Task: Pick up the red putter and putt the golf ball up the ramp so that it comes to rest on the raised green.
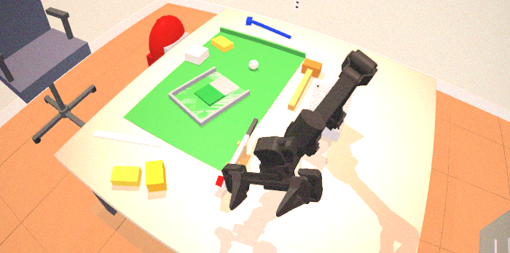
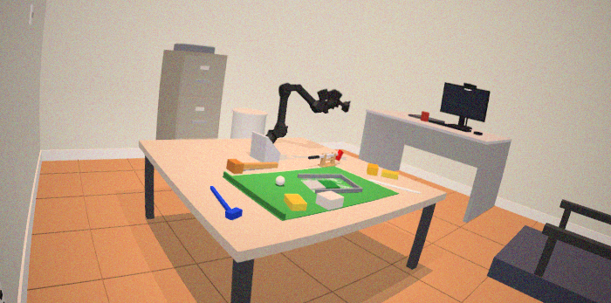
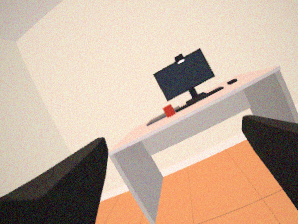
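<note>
Right now the red putter is 170 mm ahead of my gripper tip, 320 mm to the right of it and 320 mm below it. The rest, counted from my gripper tip: tan rack (170 mm ahead, 300 mm to the right, 350 mm below); white strip (600 mm ahead, 230 mm to the right, 380 mm below); white golf ball (320 mm ahead, 800 mm to the right, 360 mm below).
</note>
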